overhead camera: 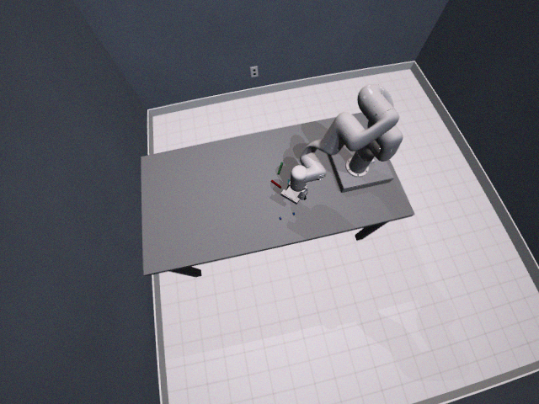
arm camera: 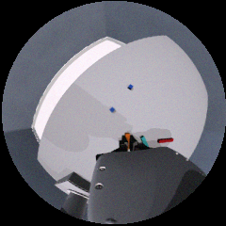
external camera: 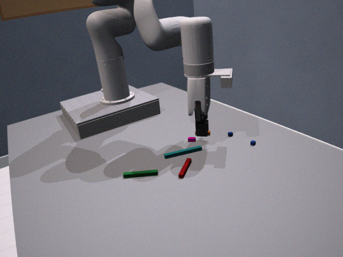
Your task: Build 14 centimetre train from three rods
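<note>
Right now the magenta rod is 4 cm below my hand, 2 cm to the right of it and 2 cm behind it. The rest, counted from my hand: red rod: 13 cm to the right, 6 cm ahead, 4 cm below; turquoise rod: 8 cm to the right, 4 cm below; orange rod: 2 cm below.
</note>
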